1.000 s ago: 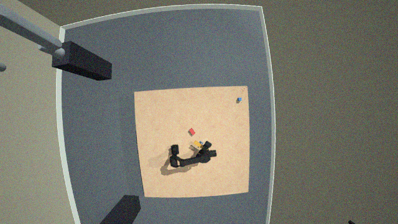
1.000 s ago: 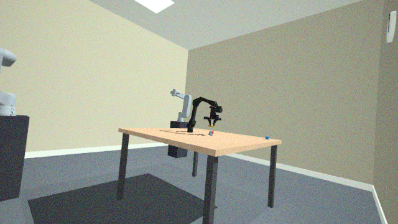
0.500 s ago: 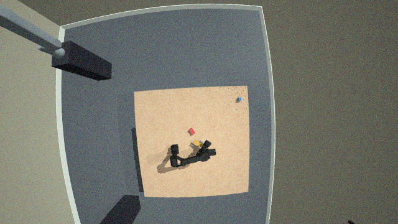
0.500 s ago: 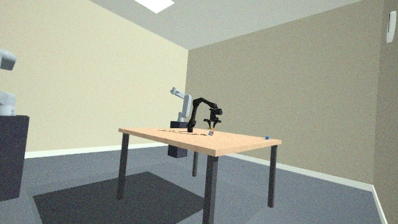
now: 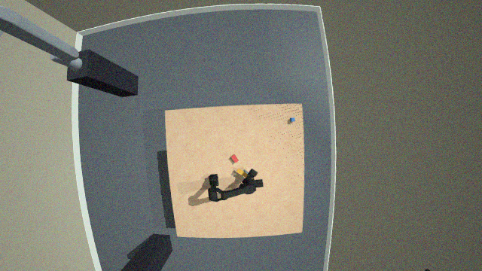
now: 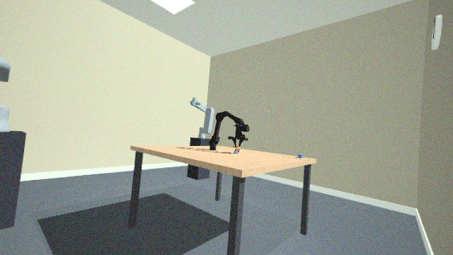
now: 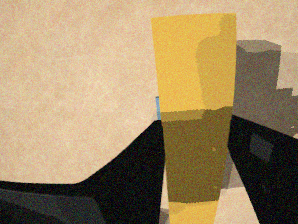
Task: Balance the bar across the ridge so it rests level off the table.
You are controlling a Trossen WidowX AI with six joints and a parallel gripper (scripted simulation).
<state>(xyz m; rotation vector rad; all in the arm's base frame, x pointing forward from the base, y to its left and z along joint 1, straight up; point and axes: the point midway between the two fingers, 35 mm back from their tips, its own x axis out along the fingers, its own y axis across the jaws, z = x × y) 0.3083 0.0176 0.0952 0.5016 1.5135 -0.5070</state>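
My gripper tip is 20 mm to the right of the yellow bar and 20 mm past it. The rest, counted from my gripper tip: small blue cube (480 mm to the left, 430 mm ahead, 40 mm below); red block (160 mm to the left, 110 mm behind, 40 mm below).
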